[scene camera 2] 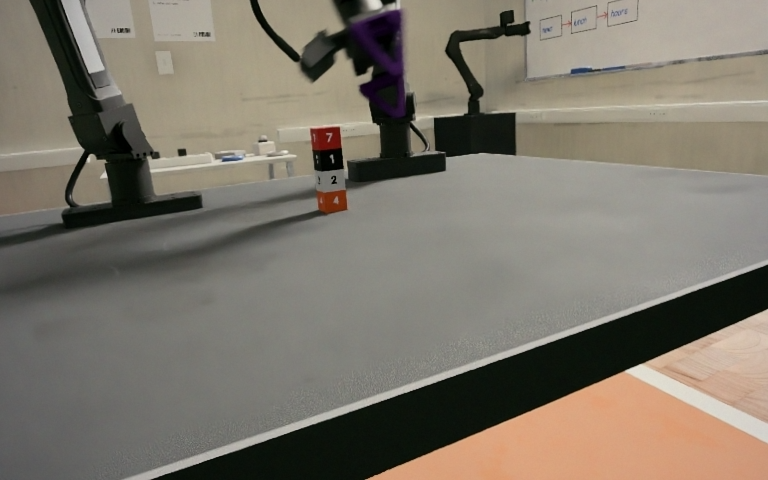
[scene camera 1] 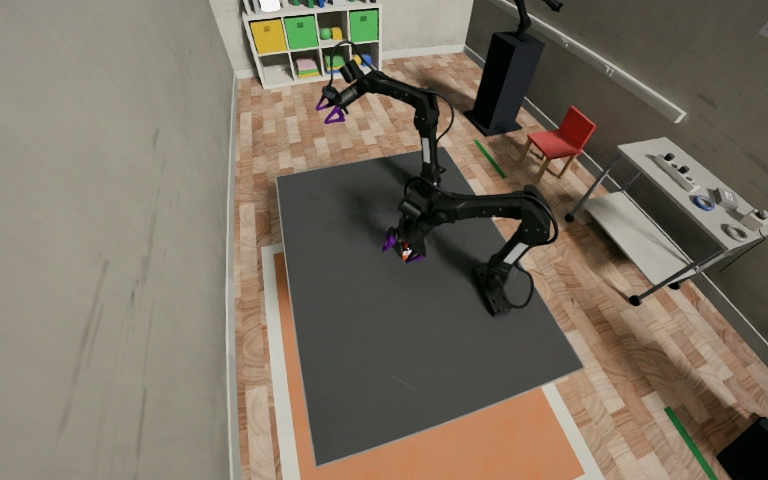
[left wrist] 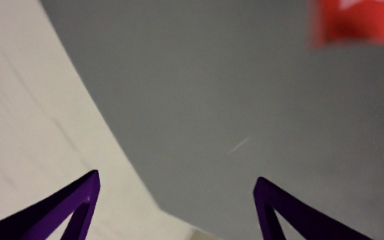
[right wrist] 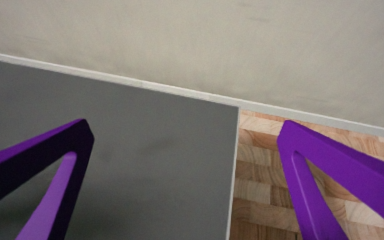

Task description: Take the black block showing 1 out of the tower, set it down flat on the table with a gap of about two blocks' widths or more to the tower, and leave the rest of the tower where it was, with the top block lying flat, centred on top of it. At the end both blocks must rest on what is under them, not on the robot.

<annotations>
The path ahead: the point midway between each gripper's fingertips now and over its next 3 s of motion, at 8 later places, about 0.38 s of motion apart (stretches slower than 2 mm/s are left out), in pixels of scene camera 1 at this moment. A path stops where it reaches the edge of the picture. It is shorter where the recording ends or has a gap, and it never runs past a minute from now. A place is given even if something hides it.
The left gripper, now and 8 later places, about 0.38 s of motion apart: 394,255; 403,243; 416,236; 423,234; 424,234; 423,235; 419,234; 415,232; 414,230
The right gripper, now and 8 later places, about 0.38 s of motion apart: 320,116; 321,121; 331,131; 365,141; 400,146; 417,146; 426,148; 436,152; 437,152
</annotations>
